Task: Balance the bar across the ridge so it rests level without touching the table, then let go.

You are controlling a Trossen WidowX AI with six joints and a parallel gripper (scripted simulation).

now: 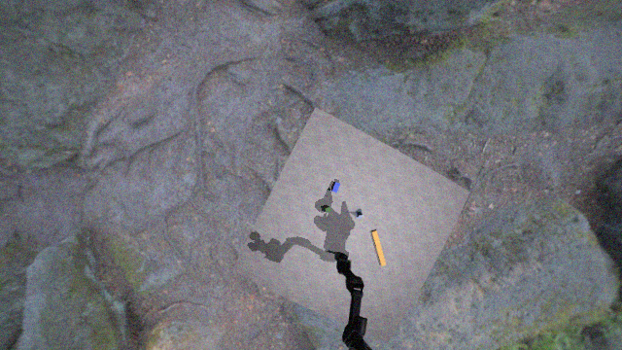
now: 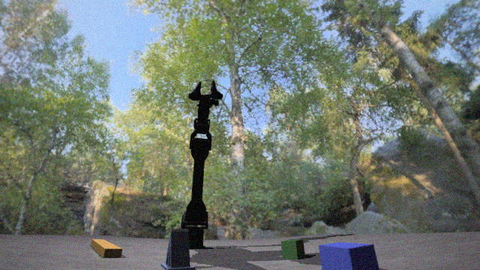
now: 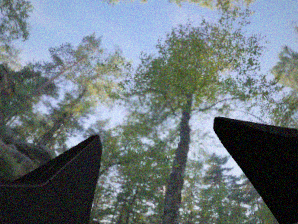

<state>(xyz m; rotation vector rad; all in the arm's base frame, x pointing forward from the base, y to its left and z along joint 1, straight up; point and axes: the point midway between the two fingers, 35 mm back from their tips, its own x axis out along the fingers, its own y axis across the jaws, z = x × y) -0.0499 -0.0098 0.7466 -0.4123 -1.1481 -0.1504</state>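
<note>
Now: the bar 770 mm below my gripper tip, 220 mm ahead of it and 190 mm to the right of it. Round my gripper tip: blue cube 760 mm below, 460 mm ahead, 280 mm to the left; then green cube 760 mm below, 300 mm ahead, 260 mm to the left.
</note>
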